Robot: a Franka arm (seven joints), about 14 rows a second.
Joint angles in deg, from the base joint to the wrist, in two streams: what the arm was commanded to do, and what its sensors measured. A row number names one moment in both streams.
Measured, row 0:
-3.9 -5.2 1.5 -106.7 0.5 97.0 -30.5
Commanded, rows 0 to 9:
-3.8 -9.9 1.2 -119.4 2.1 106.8 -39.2
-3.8 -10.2 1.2 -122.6 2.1 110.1 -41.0
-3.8 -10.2 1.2 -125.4 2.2 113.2 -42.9
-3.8 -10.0 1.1 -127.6 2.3 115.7 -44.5
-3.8 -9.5 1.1 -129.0 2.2 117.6 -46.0
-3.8 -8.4 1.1 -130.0 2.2 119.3 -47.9
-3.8 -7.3 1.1 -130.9 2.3 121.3 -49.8
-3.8 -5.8 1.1 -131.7 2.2 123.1 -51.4
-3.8 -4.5 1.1 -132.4 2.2 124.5 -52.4
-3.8 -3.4 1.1 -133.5 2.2 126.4 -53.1
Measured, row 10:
-3.9 -5.1 1.5 -131.3 1.1 122.7 -49.8
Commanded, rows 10 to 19:
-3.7 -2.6 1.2 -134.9 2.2 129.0 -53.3
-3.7 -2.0 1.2 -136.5 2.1 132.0 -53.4
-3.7 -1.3 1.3 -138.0 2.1 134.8 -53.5
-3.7 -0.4 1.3 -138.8 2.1 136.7 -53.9
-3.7 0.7 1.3 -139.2 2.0 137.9 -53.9
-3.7 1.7 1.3 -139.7 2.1 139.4 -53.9
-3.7 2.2 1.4 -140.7 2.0 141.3 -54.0
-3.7 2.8 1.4 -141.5 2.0 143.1 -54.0
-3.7 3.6 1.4 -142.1 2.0 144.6 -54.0
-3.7 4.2 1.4 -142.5 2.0 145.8 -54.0
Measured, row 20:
-3.9 3.6 1.6 -140.4 1.1 141.3 -52.0
